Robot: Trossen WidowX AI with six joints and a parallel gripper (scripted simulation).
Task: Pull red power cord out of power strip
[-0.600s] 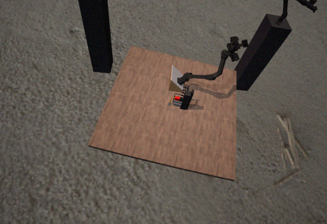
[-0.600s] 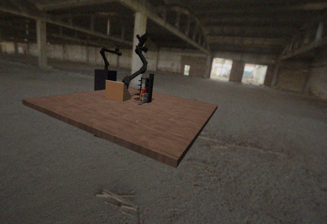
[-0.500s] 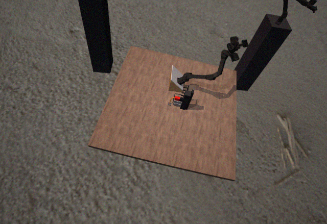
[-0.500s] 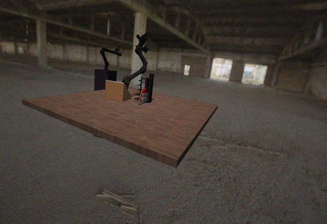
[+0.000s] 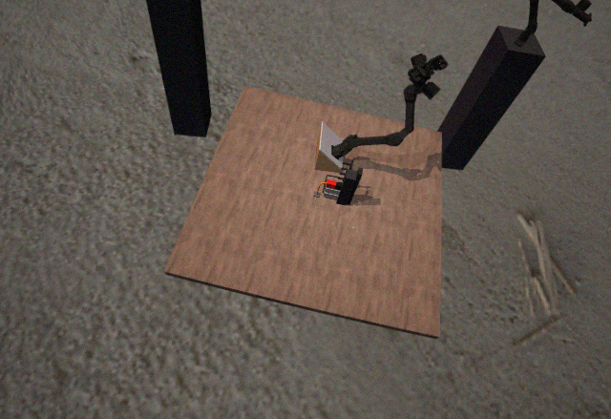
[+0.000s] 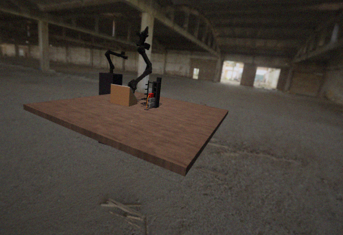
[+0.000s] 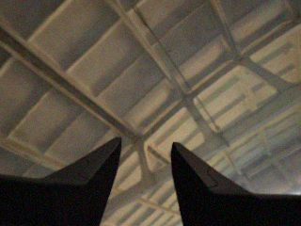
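Now: gripper tip 640 mm above the red plug, 320 mm to the left of it and 250 mm short of it.
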